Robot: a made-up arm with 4 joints.
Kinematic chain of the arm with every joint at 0, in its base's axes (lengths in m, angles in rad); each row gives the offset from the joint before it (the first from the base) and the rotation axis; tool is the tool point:
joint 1: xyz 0 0 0.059 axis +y
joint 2: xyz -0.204 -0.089 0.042 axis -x
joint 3: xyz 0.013 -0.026 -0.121 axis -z
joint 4: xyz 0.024 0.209 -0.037 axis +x
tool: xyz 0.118 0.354 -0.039
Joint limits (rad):
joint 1: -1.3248..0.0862
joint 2: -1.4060..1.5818
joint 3: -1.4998..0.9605
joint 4: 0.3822..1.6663
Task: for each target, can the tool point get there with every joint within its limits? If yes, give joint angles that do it. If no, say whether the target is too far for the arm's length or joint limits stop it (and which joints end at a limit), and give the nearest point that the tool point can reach.
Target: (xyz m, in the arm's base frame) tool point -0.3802 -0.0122 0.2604
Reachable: yes | joints -0.6974 -0.8332 -0.3426 1.3873
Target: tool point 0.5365 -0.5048 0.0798
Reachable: no: joint limits stop it (at a limit: joint 1, joint 2, joint 4) | nearest point 0.4345 -0.1563 0.0484 | short by 0.364 m
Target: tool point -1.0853 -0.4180 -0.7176
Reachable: no: too far | nearest point -0.6019 -0.1529 -0.3717 | short by 0.651 m
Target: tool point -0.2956 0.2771 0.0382
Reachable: yes | joints -0.8832 -0.0409 -0.3956 1.2022
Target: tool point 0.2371 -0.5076 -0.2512
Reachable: no: joint limits stop it (at a limit: joint 2, joint 4) | nearest point 0.2439 -0.1555 -0.2600 | short by 0.352 m
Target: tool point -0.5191 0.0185 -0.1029
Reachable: yes | joints -0.9387 -0.5894 -1.1342 1.3097
